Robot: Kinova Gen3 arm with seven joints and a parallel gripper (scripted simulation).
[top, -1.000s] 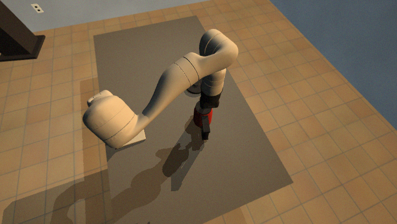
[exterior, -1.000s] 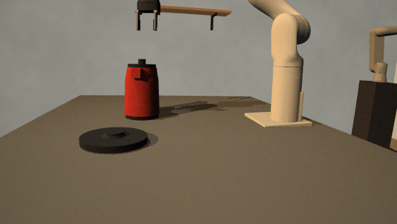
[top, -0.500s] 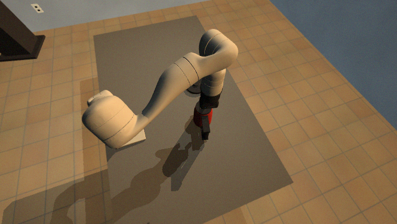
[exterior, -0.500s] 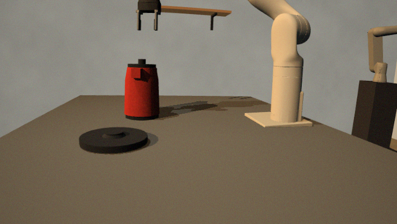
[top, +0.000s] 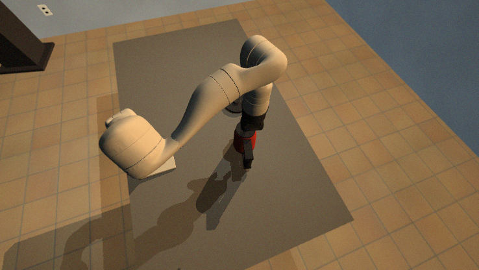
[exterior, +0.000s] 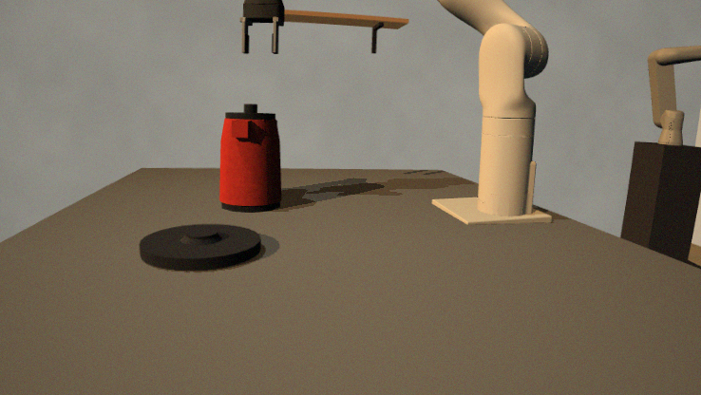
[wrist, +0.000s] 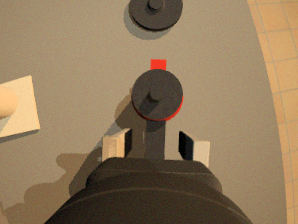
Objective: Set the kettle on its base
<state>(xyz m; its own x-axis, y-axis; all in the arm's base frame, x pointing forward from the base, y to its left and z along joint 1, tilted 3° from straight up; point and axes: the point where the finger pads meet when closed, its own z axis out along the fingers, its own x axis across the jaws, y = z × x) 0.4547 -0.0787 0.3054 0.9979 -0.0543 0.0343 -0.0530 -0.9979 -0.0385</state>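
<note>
Right now the red kettle is 21 cm below my hand and 3 cm to the left of it. Round my hand: black base: 33 cm to the left, 29 cm below, 1 cm ahead.
</note>
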